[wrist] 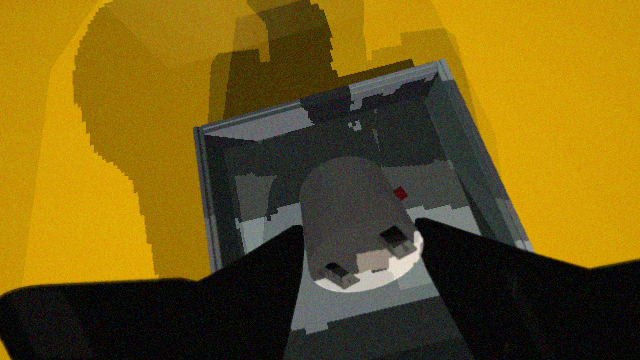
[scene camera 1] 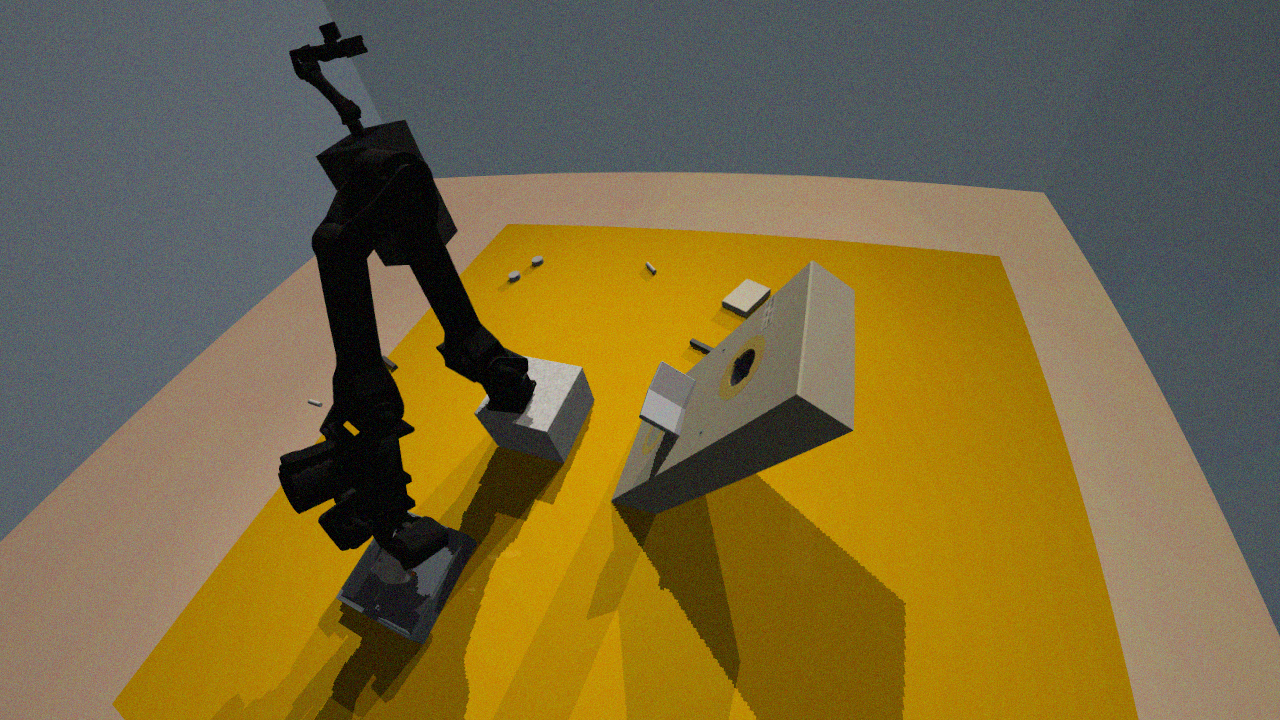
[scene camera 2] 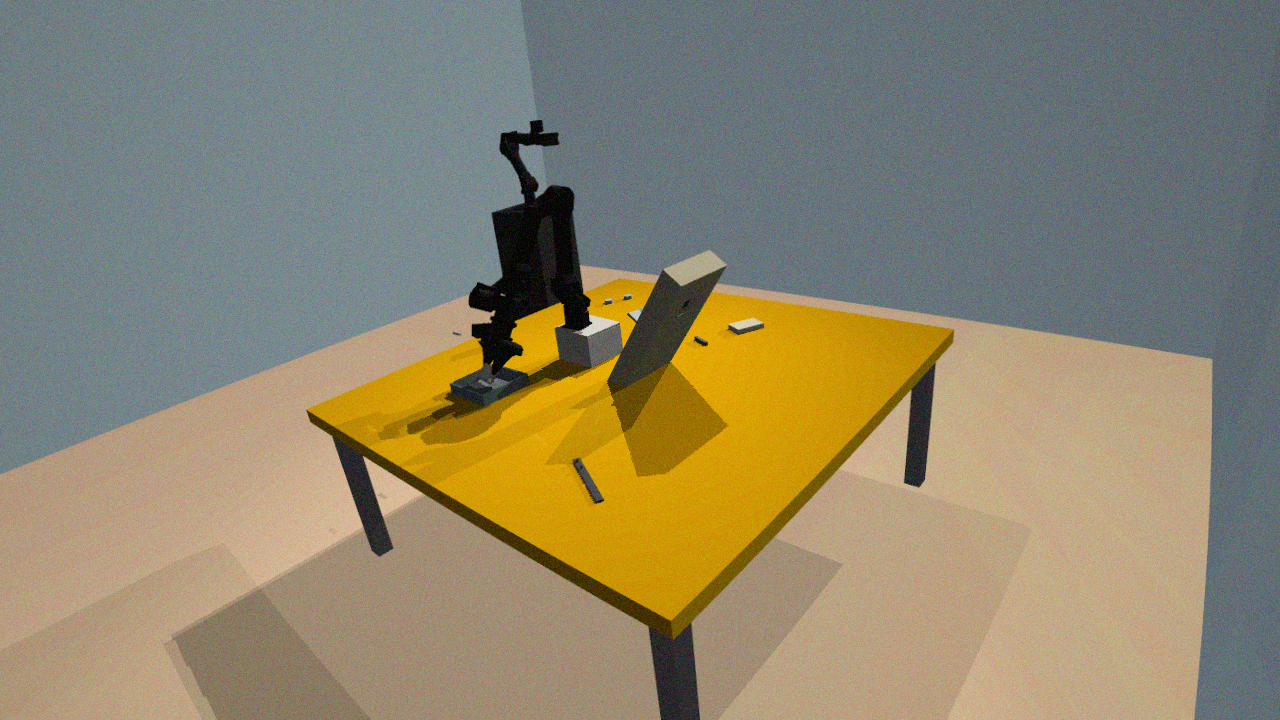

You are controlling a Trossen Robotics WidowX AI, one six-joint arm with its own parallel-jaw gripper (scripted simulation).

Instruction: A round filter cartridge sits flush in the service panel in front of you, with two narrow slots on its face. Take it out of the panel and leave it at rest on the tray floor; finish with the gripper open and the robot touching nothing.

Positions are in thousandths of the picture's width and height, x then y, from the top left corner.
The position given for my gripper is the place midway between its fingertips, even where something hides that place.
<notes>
I see my gripper (scene camera 1: 311, 777), a round grey filter cartridge (wrist: 541, 562), a beige service panel (scene camera 1: 611, 533) and a tray (scene camera 1: 321, 845).
My gripper shows as well in the wrist view (wrist: 560, 643) and in scene camera 2 (scene camera 2: 382, 517). The tray shows as well in the wrist view (wrist: 648, 346) and in scene camera 2 (scene camera 2: 368, 540).
</notes>
